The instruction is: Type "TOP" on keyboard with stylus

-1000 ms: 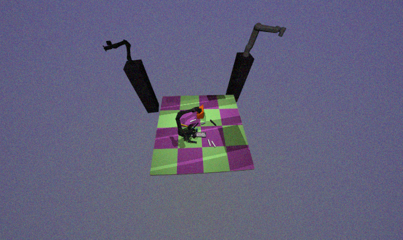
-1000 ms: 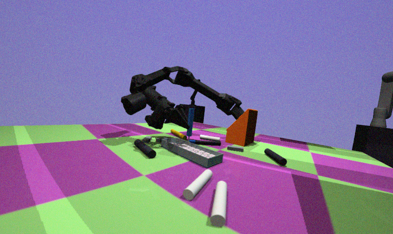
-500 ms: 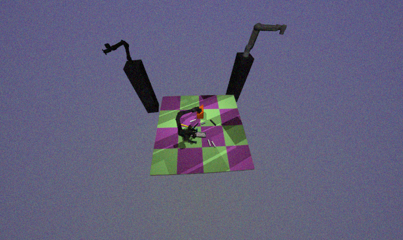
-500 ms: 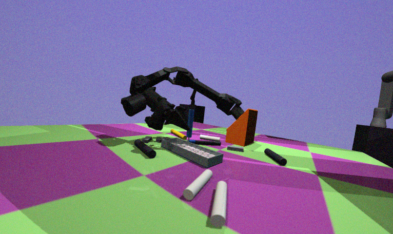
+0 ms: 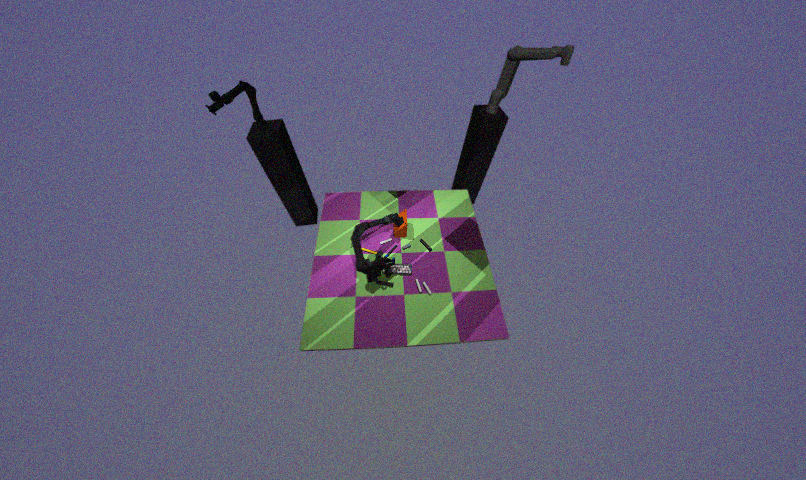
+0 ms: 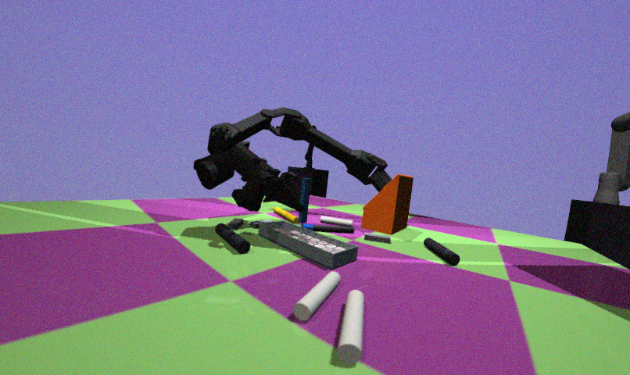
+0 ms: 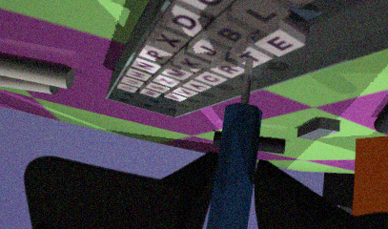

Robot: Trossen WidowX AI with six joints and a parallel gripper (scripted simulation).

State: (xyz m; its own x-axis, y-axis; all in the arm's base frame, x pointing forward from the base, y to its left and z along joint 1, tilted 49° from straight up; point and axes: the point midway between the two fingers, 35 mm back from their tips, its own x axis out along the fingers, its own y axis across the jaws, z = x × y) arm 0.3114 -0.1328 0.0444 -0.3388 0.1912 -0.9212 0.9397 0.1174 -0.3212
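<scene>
The dark pen lies 110 mm behind my gripper tip, 60 mm below it and 20 mm to the right of it. The rest, counted from my gripper tip: yellow pen 170 mm to the right, 160 mm behind, 60 mm below; then grey block 160 mm behind, 120 mm to the left, 60 mm below; then blue stylus 10 mm below.
</scene>
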